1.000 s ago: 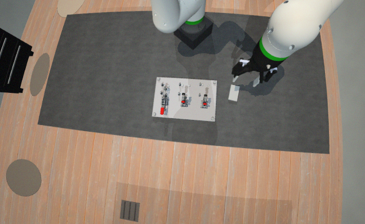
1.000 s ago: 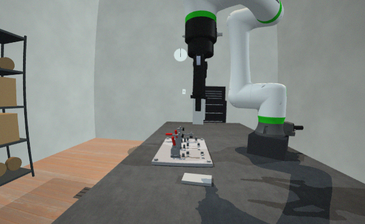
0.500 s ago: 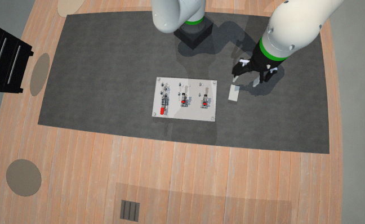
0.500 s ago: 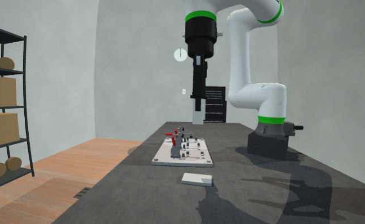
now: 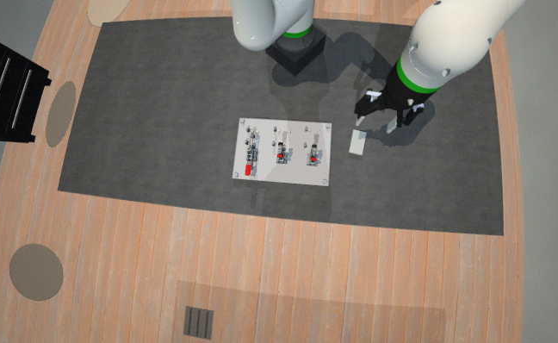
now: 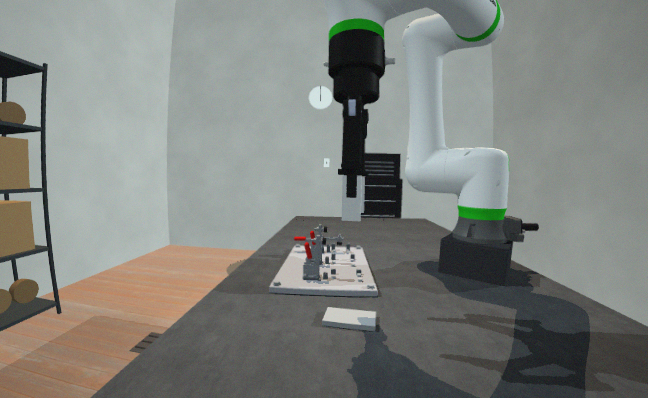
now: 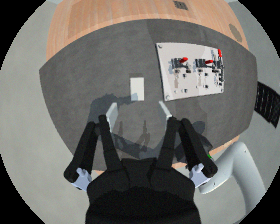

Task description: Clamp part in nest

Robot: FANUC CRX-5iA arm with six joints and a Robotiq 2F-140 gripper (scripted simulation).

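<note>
Now: the flat grey block 210 mm below my hand. The rest, counted from my hand: fixture plate (70 mm ahead, 270 mm to the right, 210 mm below).
</note>
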